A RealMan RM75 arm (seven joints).
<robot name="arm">
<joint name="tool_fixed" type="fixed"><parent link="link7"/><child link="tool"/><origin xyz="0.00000 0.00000 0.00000" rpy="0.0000 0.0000 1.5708"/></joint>
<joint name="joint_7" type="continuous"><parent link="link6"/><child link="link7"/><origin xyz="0.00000 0.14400 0.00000" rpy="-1.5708 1.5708 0.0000"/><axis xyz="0 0 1"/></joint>
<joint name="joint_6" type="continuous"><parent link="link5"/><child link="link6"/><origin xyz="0.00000 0.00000 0.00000" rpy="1.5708 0.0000 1.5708"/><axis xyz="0 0 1"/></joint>
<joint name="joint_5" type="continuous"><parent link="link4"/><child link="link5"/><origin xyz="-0.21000 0.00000 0.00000" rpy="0.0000 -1.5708 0.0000"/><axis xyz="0 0 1"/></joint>
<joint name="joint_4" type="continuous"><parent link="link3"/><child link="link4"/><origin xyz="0.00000 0.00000 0.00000" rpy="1.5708 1.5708 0.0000"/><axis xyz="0 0 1"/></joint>
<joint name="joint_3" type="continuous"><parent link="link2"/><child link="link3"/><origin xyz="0.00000 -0.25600 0.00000" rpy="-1.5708 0.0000 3.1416"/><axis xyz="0 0 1"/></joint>
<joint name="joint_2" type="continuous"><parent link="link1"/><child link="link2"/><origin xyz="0.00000 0.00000 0.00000" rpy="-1.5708 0.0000 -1.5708"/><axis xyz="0 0 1"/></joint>
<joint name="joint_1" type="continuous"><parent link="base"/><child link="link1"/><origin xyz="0.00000 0.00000 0.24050" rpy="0.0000 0.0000 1.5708"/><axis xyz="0 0 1"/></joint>
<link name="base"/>
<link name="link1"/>
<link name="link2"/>
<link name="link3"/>
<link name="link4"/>
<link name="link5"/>
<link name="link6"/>
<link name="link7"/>
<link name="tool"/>
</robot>
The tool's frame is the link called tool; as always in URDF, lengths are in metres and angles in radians. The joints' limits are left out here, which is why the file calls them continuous.
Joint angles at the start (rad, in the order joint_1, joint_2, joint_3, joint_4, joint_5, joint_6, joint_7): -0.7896 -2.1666 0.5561 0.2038 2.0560 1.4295 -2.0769
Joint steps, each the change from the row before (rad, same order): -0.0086 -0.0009 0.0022 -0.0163 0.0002 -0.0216 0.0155; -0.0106 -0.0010 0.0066 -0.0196 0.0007 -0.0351 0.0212; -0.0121 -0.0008 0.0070 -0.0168 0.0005 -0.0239 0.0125; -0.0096 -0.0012 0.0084 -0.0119 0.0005 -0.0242 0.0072; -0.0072 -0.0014 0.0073 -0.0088 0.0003 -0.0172 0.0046; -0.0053 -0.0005 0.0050 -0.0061 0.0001 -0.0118 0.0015; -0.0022 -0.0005 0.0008 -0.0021 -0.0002 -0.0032 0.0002; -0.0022 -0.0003 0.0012 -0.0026 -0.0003 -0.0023 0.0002; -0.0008 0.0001 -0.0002 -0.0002 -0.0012 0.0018 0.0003; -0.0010 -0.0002 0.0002 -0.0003 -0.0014 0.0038 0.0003; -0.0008 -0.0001 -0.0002 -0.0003 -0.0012 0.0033 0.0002
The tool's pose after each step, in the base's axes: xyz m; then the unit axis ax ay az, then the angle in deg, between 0 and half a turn. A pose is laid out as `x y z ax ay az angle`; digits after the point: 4 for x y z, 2 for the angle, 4 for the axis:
-0.1859 0.3270 -0.1094 0.7537 0.5919 0.2856 167.86
-0.1857 0.3278 -0.1148 0.7587 0.5890 0.2782 168.97
-0.1842 0.3282 -0.1193 0.7631 0.5866 0.2713 169.45
-0.1834 0.3288 -0.1232 0.7665 0.5855 0.2640 170.06
-0.1828 0.3289 -0.1262 0.7691 0.5847 0.2581 170.42
-0.1823 0.3292 -0.1282 0.7705 0.5847 0.2540 170.67
-0.1818 0.3292 -0.1288 0.7708 0.5847 0.2532 170.69
-0.1813 0.3292 -0.1295 0.7711 0.5847 0.2522 170.66
-0.1808 0.3292 -0.1293 0.7712 0.5842 0.2530 170.56
-0.1799 0.3291 -0.1292 0.7714 0.5835 0.2539 170.33
-0.1792 0.3289 -0.1291 0.7715 0.5830 0.2548 170.13

